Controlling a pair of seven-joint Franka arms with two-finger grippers.
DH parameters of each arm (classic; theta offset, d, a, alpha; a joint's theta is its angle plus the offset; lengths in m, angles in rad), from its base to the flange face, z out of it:
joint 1: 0 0.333 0 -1.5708
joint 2: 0 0 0 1.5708
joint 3: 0 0.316 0.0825 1.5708
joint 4: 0 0 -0.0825 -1.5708
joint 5: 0 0.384 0 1.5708
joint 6: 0 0 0.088 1.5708
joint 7: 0 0.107 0 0
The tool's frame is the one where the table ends.
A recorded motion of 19 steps. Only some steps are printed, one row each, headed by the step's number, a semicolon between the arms.
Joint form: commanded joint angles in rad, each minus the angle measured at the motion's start. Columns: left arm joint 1, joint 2, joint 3, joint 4, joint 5, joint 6, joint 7; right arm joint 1, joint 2, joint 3, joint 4, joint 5, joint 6, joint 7.
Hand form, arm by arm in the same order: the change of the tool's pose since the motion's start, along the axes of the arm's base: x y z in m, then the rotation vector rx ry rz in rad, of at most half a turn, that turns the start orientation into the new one. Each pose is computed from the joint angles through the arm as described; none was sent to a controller.
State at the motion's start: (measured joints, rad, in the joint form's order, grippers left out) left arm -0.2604 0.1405 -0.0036 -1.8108 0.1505 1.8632 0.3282; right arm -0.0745 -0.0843 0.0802 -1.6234 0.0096 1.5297 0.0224
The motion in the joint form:
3: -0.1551 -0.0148 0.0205 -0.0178 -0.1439 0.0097 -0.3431; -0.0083 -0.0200 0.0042 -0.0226 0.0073 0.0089 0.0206
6: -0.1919 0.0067 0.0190 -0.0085 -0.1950 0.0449 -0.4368; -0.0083 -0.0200 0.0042 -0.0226 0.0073 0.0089 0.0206
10: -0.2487 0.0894 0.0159 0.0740 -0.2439 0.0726 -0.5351; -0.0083 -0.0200 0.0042 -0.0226 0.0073 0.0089 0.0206
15: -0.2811 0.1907 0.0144 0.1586 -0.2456 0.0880 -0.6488; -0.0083 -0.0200 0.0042 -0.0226 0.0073 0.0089 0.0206
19: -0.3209 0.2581 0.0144 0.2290 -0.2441 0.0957 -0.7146; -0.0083 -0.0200 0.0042 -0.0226 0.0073 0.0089 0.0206
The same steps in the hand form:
3: -0.0328 -0.0847 0.0004 -0.1059 0.0019 0.2593; -0.0055 -0.0008 0.0006 0.0052 -0.0061 -0.0247
6: -0.0360 -0.1121 -0.0051 -0.1519 0.0005 0.3342; -0.0055 -0.0008 0.0006 0.0052 -0.0061 -0.0247
10: -0.0296 -0.1599 -0.0143 -0.1968 0.0023 0.3927; -0.0055 -0.0008 0.0006 0.0052 -0.0061 -0.0247
15: -0.0170 -0.1920 -0.0377 -0.1877 0.0006 0.4743; -0.0055 -0.0008 0.0006 0.0052 -0.0061 -0.0247
19: -0.0145 -0.2243 -0.0485 -0.1888 -0.0083 0.4991; -0.0055 -0.0008 0.0006 0.0052 -0.0061 -0.0247

